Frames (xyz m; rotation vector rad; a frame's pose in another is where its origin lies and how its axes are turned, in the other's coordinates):
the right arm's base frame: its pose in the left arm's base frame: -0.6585 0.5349 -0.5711 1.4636 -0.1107 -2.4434
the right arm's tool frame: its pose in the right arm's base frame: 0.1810 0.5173 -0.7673 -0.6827 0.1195 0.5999
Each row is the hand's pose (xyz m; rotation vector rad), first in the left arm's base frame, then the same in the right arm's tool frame.
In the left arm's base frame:
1: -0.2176 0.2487 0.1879 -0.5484 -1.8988 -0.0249
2: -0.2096 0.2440 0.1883 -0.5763 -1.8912 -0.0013
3: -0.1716 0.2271 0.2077 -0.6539 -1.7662 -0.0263
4: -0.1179 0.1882 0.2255 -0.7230 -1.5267 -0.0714
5: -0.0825 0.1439 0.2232 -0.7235 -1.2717 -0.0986
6: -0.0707 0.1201 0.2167 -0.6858 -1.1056 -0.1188
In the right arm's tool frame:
1: -0.9986 0.0992 0.6859 0.5636 -1.9395 2.0856
2: -0.9958 0.1081 0.6850 0.5390 -1.9588 2.1077
3: -0.9992 0.1538 0.6877 0.3448 -1.9780 2.0852
4: -0.9867 0.2208 0.6953 0.0213 -1.9258 2.0335
5: -0.9556 0.2675 0.7041 -0.2726 -1.7828 1.9845
6: -0.9349 0.2845 0.7094 -0.4326 -1.6490 1.9423

